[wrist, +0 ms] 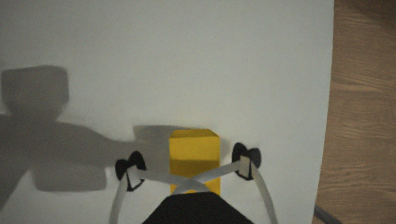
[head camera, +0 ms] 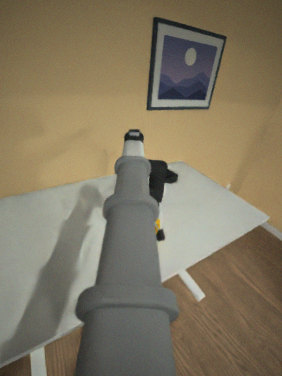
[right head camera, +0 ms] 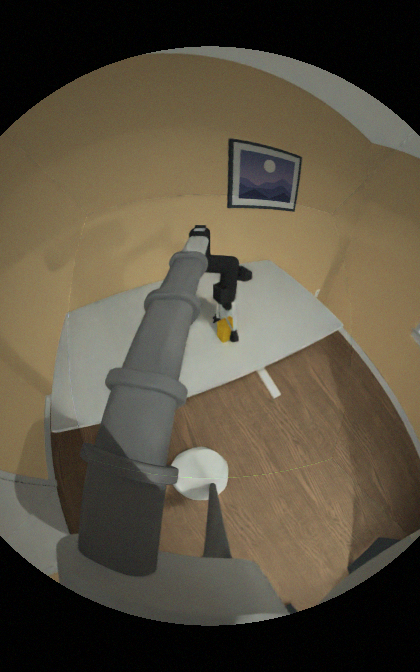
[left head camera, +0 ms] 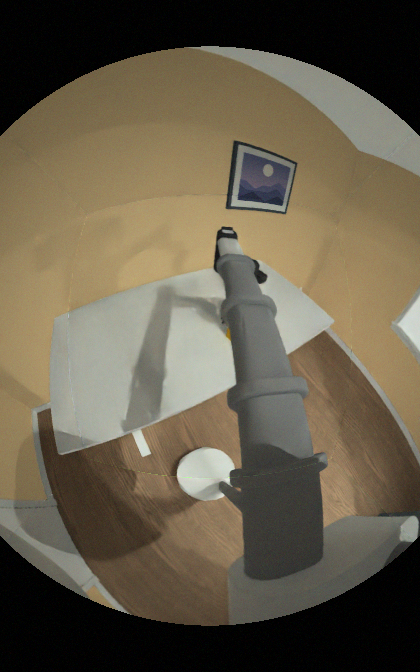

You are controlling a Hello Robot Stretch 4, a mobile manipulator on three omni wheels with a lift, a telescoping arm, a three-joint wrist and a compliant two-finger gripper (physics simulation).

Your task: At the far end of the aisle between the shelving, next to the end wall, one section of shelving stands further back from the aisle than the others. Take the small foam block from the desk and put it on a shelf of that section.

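Places are measured from the robot's base along level axes (x down, y right, z back), in centimetres.
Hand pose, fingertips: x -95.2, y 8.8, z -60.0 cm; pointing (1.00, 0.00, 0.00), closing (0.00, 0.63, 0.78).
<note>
After its pixels a point has its place.
The small foam block [head camera: 157, 226] [left head camera: 228, 334] [right head camera: 223, 331] [wrist: 195, 147] @(y 11.1, x -101.3, z -60.9 cm) is yellow and sits on the white desk [head camera: 225, 210] @(y 52.8, x -92.3, z -78.5 cm) [left head camera: 110, 350] [right head camera: 285, 320] [wrist: 225, 60] @(y 21.9, x -92.3, z -63.0 cm). My gripper [right head camera: 225, 327] [wrist: 188, 159] @(y 8.8, x -95.2, z -60.0 cm) is open and points down over the block. In the wrist view one fingertip is on each side of the block, with a wider gap on the left than on the right. The near end of the block is hidden behind the gripper body. My arm hides most of the block in the head and left head views. The shelving does not show.
A framed picture [head camera: 187, 70] @(y 31.7, x -156.7, z -135.4 cm) [left head camera: 262, 177] [right head camera: 265, 175] hangs on the tan wall behind the desk. A white desk leg [head camera: 192, 285] [right head camera: 270, 384] shows below the front edge. A white round object [left head camera: 205, 472] [right head camera: 202, 472] is between the desk and my base.
</note>
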